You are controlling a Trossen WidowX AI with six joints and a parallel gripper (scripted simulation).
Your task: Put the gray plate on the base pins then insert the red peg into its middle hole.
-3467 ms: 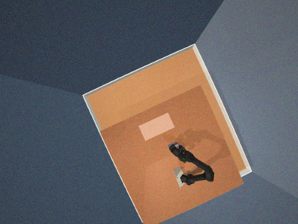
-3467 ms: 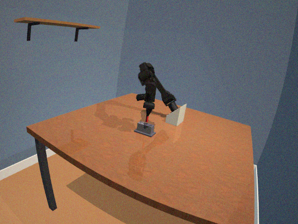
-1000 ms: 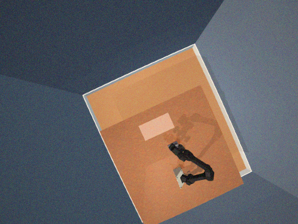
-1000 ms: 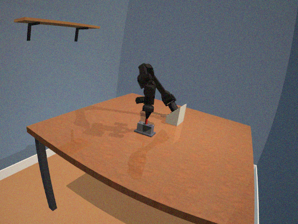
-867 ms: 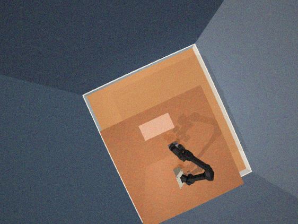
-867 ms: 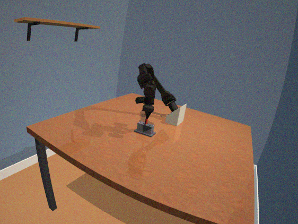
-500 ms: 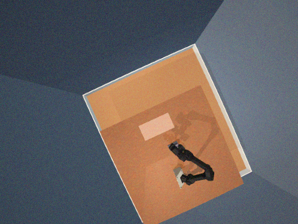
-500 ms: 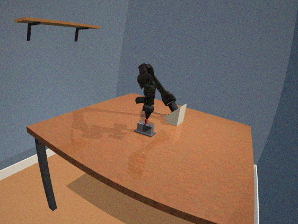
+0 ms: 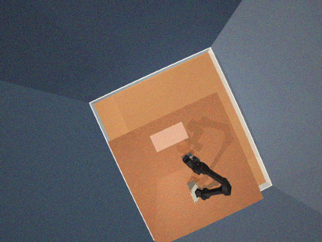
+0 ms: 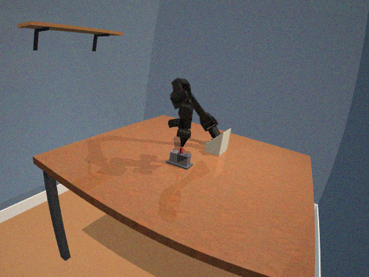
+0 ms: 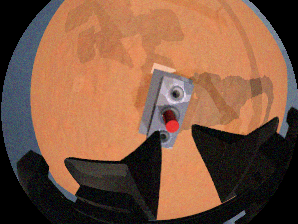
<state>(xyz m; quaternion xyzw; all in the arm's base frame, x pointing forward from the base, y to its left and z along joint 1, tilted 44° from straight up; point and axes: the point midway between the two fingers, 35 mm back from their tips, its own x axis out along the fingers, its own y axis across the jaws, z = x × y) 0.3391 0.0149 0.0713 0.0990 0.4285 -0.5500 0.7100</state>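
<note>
My gripper tip is now 5 cm above the red peg. The rest, counted from my gripper tip: gray plate 5 cm below; gray base 9 cm below.
</note>
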